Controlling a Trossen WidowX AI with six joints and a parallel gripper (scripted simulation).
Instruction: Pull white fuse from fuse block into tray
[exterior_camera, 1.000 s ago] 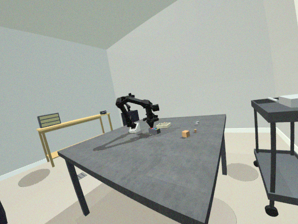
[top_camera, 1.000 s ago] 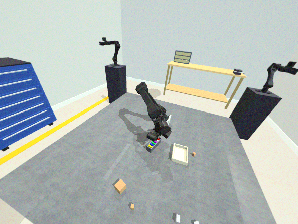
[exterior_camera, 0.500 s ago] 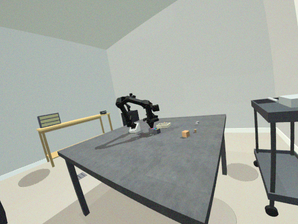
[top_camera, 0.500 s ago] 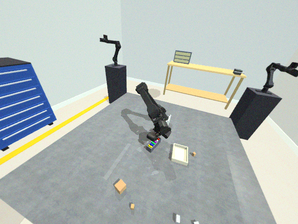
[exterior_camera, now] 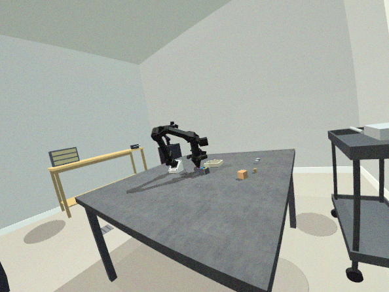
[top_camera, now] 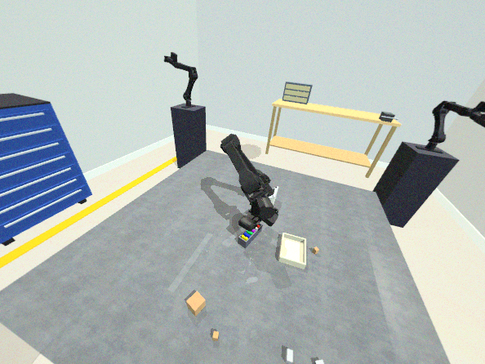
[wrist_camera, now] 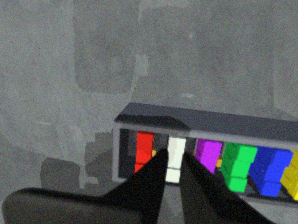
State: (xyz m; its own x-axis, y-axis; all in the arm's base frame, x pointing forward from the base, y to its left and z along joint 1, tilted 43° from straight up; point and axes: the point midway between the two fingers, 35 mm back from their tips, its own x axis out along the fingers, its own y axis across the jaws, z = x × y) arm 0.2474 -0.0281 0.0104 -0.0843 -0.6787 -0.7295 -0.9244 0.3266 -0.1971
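Now: gripper tip 40 mm short of the tray, 180 mm to the right of it and 30 mm above it. From my gripper tip the other things lie so: white fuse 10 mm below.
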